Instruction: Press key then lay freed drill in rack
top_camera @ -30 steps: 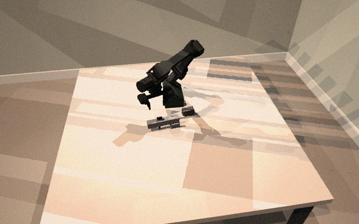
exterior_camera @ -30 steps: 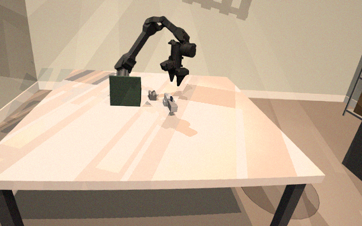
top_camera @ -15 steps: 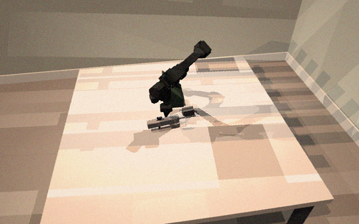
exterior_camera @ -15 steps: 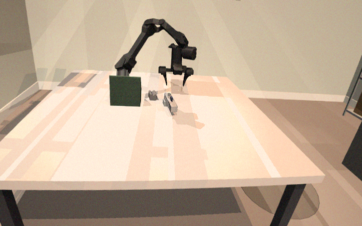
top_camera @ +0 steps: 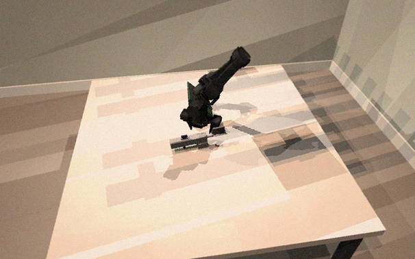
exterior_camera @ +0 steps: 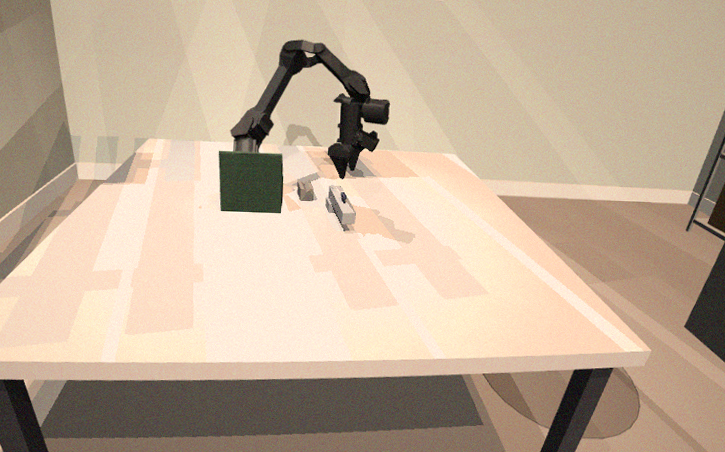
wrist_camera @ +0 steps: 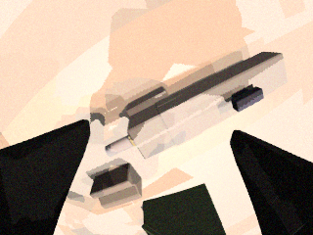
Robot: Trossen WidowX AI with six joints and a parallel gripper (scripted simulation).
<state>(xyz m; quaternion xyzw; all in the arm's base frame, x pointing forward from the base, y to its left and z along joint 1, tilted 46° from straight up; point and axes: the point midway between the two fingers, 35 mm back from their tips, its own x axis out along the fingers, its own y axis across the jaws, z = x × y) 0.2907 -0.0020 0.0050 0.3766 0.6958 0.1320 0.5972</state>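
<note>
Right now my gripper tip is 3 cm past the drill and 7 cm above it. Also, from my gripper tip: grey holder block 2 cm behind, 5 cm to the right, 7 cm below; then rack 12 cm behind, 10 cm to the left, 9 cm below; then key 1 cm behind, 8 cm to the right, 6 cm below.
</note>
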